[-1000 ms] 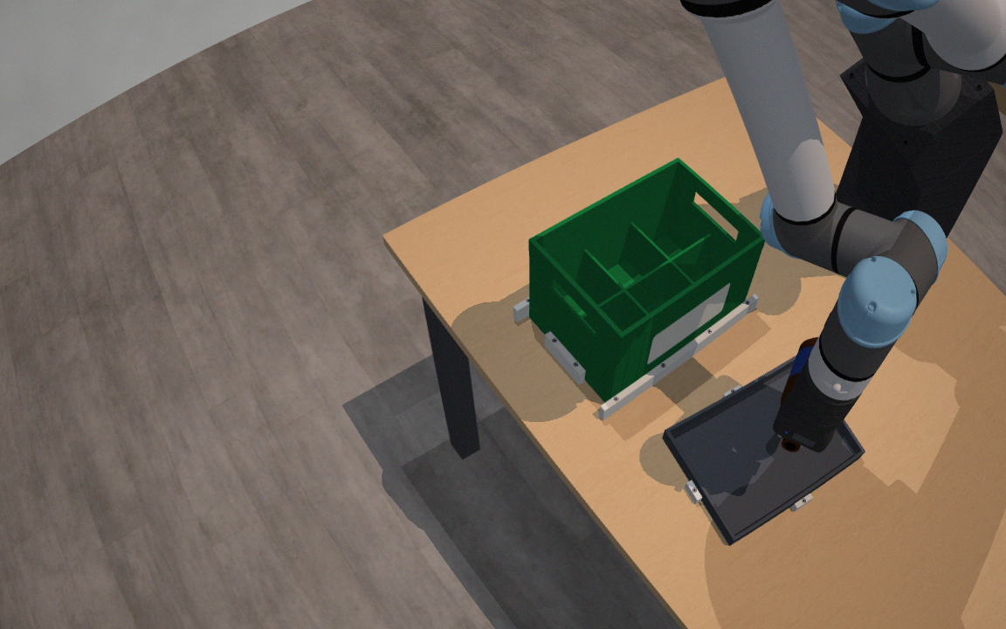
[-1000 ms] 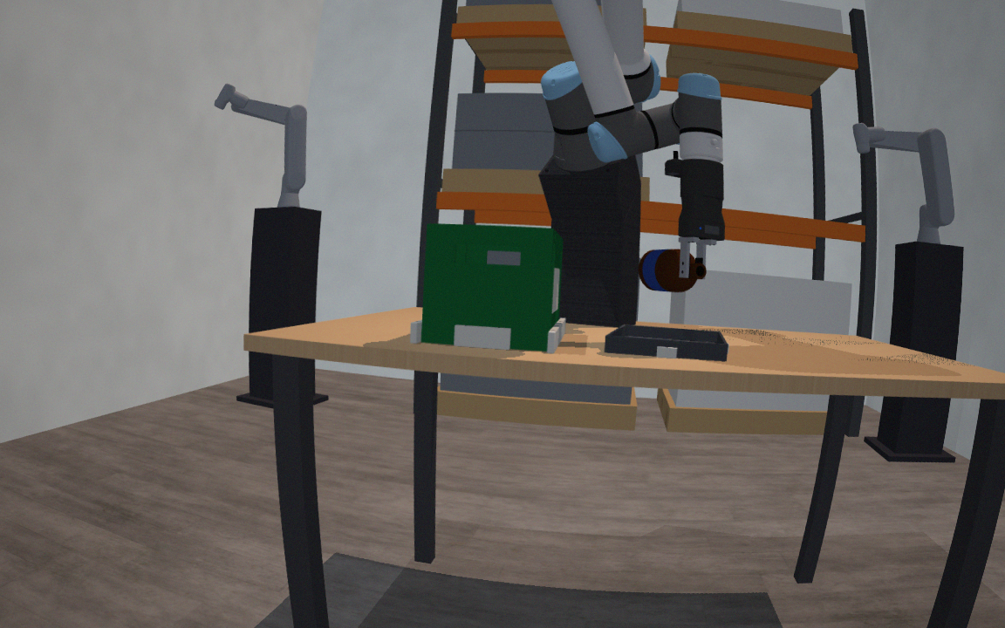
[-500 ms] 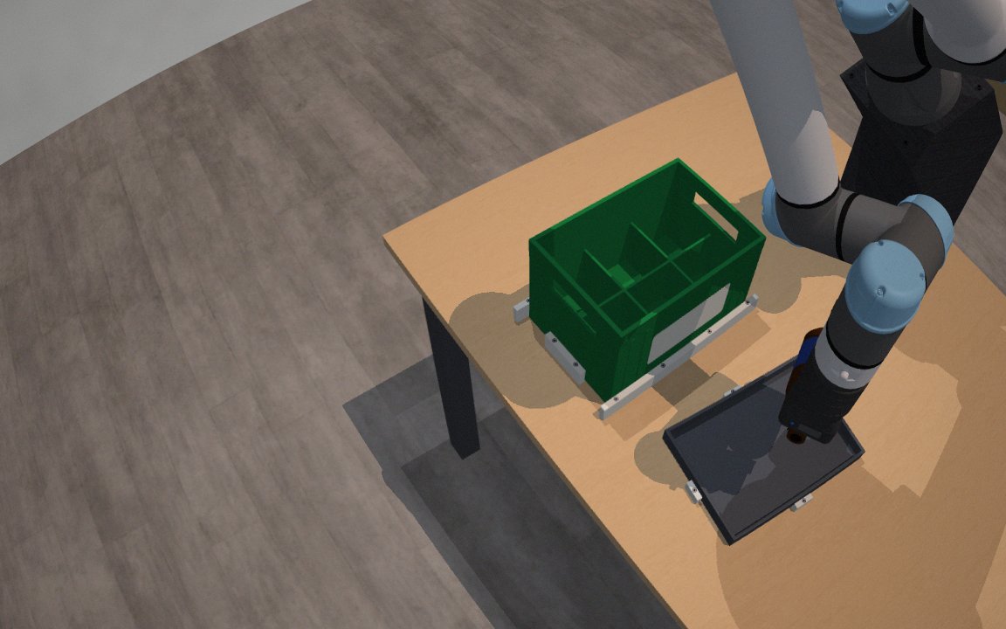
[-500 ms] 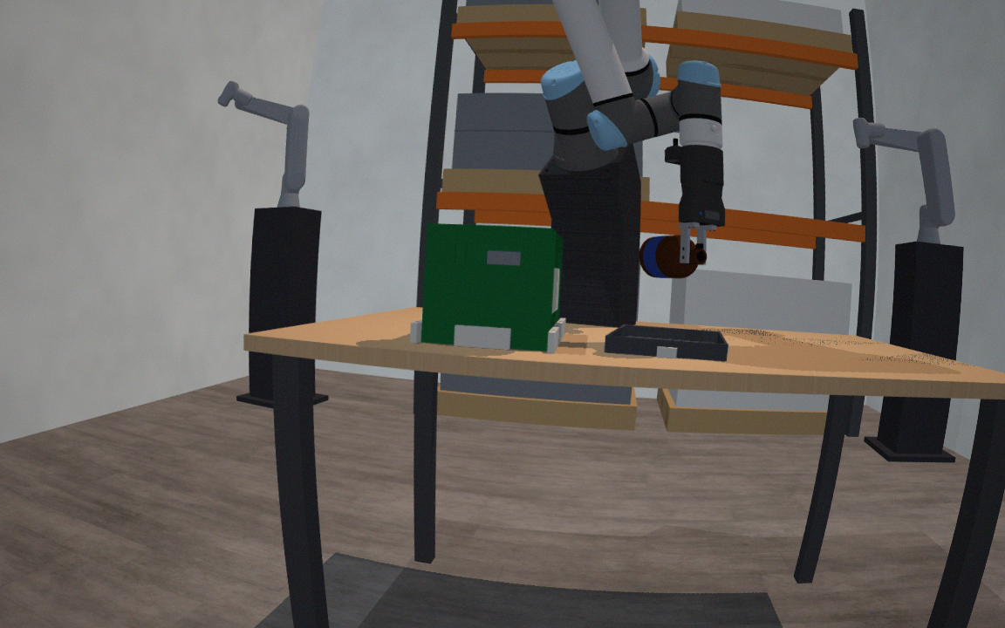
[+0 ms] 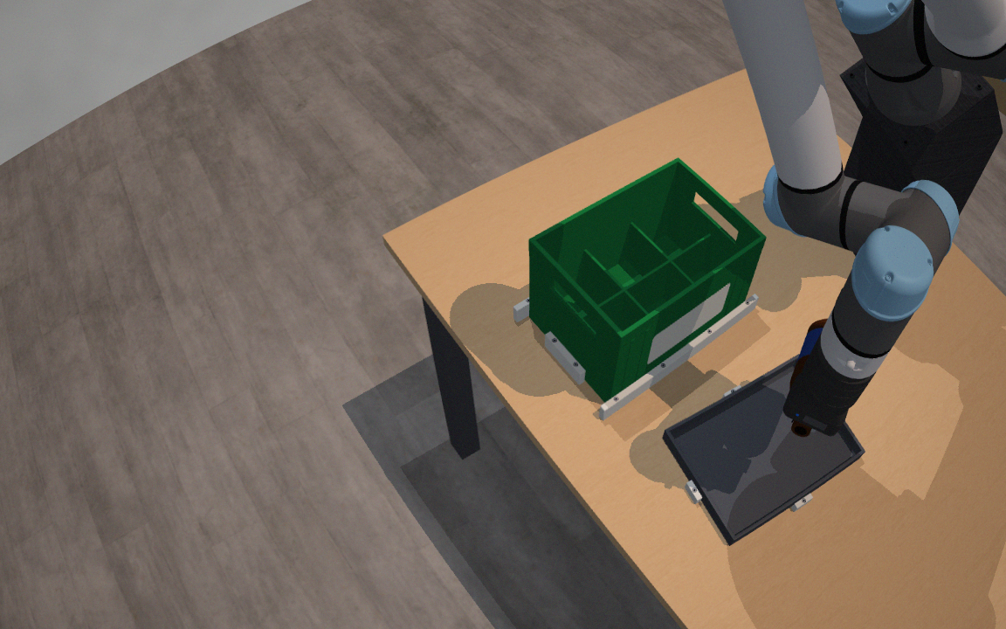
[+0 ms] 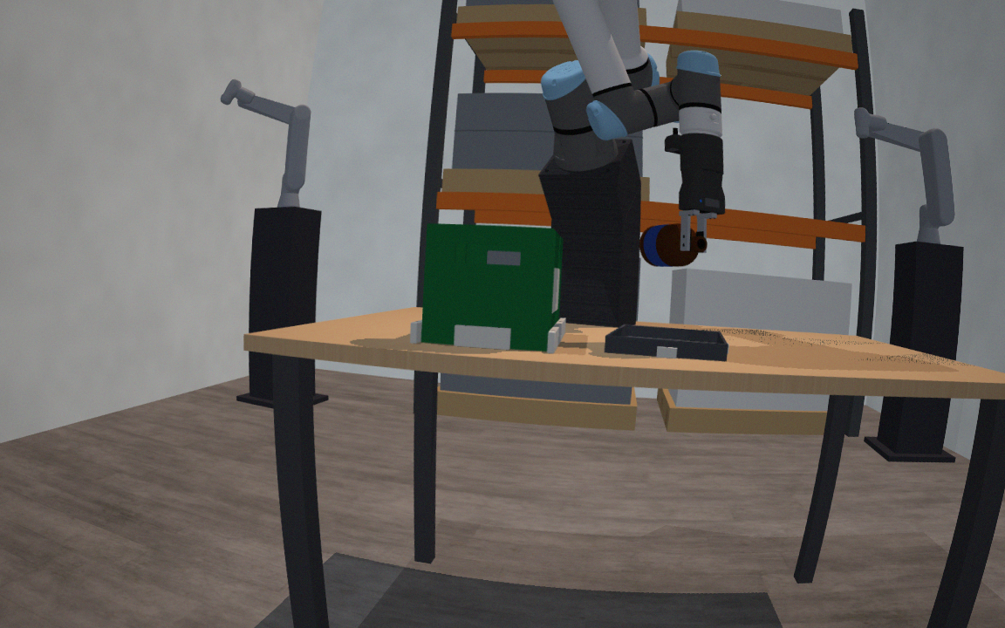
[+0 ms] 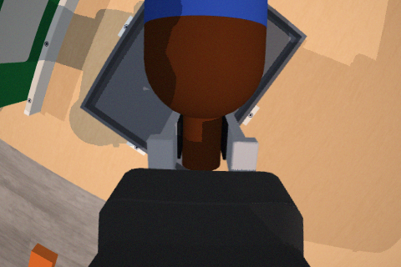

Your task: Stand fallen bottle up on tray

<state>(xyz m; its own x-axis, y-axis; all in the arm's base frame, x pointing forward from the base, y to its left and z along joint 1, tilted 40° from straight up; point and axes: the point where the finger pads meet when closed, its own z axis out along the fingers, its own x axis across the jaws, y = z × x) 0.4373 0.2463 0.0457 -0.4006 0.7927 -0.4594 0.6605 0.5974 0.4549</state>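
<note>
Now: hand 40 mm past the brown bottle, 30 mm to the left of it and 10 mm above it. Round my hand: green crate 10 mm ahead, 320 mm to the right, 100 mm below; then dark grey tray 20 mm behind, 30 mm to the right, 170 mm below.
</note>
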